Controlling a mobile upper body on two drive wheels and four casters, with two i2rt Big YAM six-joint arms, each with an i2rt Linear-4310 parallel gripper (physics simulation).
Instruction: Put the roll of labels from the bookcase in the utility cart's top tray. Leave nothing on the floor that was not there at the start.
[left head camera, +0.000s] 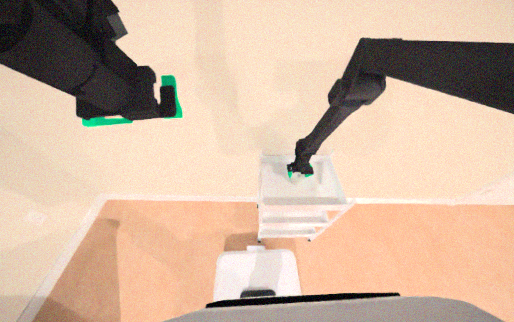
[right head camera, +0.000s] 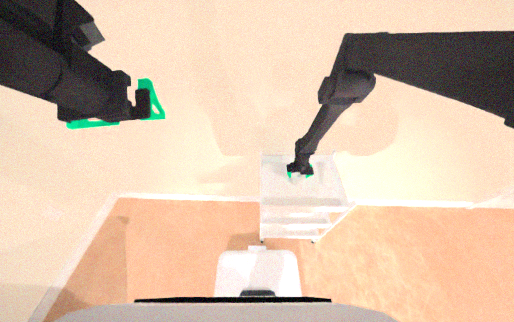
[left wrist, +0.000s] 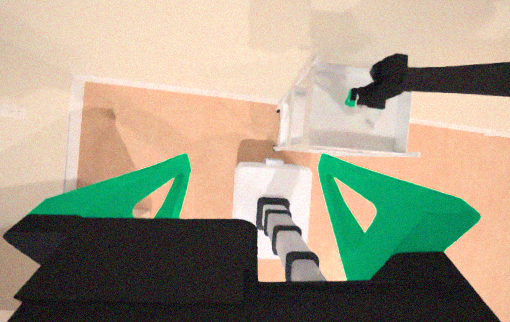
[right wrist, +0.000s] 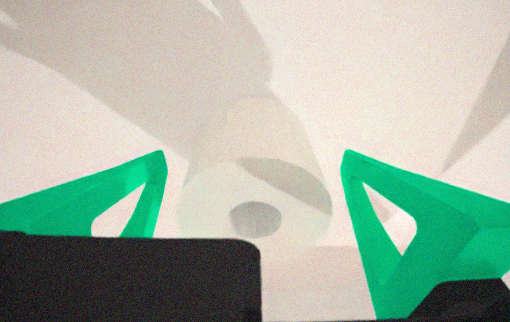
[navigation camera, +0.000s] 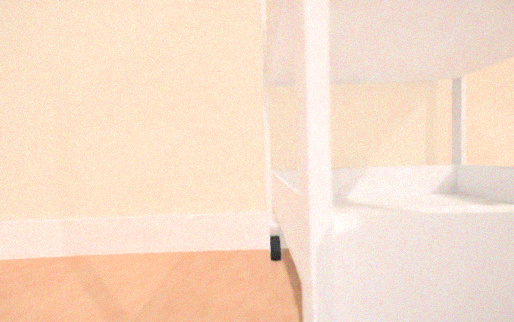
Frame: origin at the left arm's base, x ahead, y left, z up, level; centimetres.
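Where they show: left gripper, between the fingertips: (left head camera: 157, 116) (right head camera: 141, 118) (left wrist: 254, 161); right gripper, between the fingertips: (left head camera: 297, 176) (right head camera: 297, 176) (left wrist: 356, 103) (right wrist: 253, 160).
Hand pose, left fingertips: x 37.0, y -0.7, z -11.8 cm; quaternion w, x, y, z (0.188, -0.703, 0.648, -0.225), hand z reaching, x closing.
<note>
Each offset is from my left fingertips to the centre of the thing. "spot": to the spot under its first point. Level surfaces: height alone.
The roll of labels @[spot: dy -46.3, dx +27.1, dz -59.3 cm] (right wrist: 255, 127), pale with a round core hole facing the camera, sits in the white utility cart's top tray @[spot: dy -45.7, dx +10.5, dz -63.0 cm] (left head camera: 300, 201) (right head camera: 300, 202) (left wrist: 350, 149). My right gripper (left head camera: 300, 174) (right head camera: 299, 174) (right wrist: 253, 160) is open around it, with a gap between each green finger and the roll. In the left wrist view the right arm reaches over the tray. My left gripper (left head camera: 142, 118) (right head camera: 125, 120) (left wrist: 254, 161) is open and empty, held up at the left, apart from the cart. The bookcase does not show.
The cart's post @[spot: dy -24.2, dx +4.7, dz -104.8 cm] (navigation camera: 317, 125) and lower shelf @[dz -116.0 cm] (navigation camera: 420, 202) stand close in the navigation view. A pale wall (navigation camera: 130, 110) with white skirting (navigation camera: 130, 234) is behind the cart. My white base (left head camera: 232, 272) (left wrist: 247, 185) is on the orange-brown floor @[dz -129.2 cm] (left head camera: 170, 250) in front of the cart.
</note>
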